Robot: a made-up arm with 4 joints.
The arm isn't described. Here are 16 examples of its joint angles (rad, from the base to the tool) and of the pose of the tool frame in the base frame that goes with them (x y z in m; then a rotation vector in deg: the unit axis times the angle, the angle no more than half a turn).
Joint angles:
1: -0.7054 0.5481 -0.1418 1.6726
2: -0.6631 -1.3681 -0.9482 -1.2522
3: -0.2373 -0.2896 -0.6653 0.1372
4: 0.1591 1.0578 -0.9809 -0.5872
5: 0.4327 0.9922 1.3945 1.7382
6: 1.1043 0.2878 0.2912 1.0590
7: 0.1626 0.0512 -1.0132 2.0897
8: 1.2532 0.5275 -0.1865 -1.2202
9: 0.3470 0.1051 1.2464 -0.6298
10: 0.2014 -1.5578 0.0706 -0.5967
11: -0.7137 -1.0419 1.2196 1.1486
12: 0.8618 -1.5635 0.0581 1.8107
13: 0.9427 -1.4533 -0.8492 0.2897
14: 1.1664 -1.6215 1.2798 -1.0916
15: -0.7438 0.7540 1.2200 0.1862
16: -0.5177 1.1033 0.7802 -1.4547
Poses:
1: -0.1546 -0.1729 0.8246 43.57 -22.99 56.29
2: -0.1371 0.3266 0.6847 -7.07 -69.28 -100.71
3: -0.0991 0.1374 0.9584 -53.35 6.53 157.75
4: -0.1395 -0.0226 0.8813 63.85 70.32 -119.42
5: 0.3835 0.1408 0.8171 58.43 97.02 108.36
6: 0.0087 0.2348 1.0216 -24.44 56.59 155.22
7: -0.2411 -0.1033 0.7428 -27.31 -44.27 67.46
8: -0.2325 0.1732 0.9510 -10.69 -9.07 -50.29
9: 0.2368 0.3389 0.8530 -90.52 -1.07 -123.06
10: 0.0090 0.3987 0.6548 8.29 -118.60 -123.31
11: 0.2793 -0.0451 0.9411 55.44 66.10 35.75
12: -0.3222 0.2616 0.6492 -125.51 13.84 35.21
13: -0.2338 0.1133 0.6404 107.54 -69.96 -50.50
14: 0.0717 0.4595 0.6038 2.24 112.78 138.28
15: 0.2936 -0.0603 0.6901 -107.29 74.11 -114.47
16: 0.2180 -0.1524 0.9252 4.91 102.77 -48.84
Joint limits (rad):
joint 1: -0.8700..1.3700
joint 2: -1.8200..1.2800
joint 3: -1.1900..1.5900
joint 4: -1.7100..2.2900
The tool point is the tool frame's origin. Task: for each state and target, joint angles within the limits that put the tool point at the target. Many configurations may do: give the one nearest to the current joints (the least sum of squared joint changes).
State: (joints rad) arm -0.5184 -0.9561 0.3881 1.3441
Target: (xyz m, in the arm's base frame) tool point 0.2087 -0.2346 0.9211
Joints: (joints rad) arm -0.8700 -0.1155 1.1874 2.1930
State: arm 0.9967 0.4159 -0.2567 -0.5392
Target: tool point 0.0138 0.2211 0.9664
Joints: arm 1.3556 1.0138 -0.1496 -0.0830
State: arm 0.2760 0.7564 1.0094 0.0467
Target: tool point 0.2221 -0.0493 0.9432
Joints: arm -0.4001 0.8353 0.5951 -0.7577
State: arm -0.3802 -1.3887 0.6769 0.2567
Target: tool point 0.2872 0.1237 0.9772
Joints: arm -0.4942 -1.4352 1.1929 1.1919
